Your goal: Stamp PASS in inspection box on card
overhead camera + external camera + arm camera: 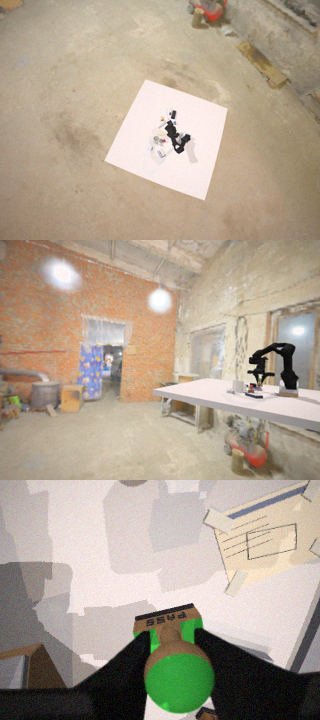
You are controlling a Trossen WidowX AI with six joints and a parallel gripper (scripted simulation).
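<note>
My gripper tip is 100 mm to the left of the purple ink pad, 70 mm above it and 30 mm short of it. From my gripper tip the other things lie so: pass stamp (right at my gripper tip); then cream card (110 mm ahead, 70 mm below, 20 mm to the left); then red stamp (110 mm to the left, 50 mm below, 50 mm ahead).
</note>
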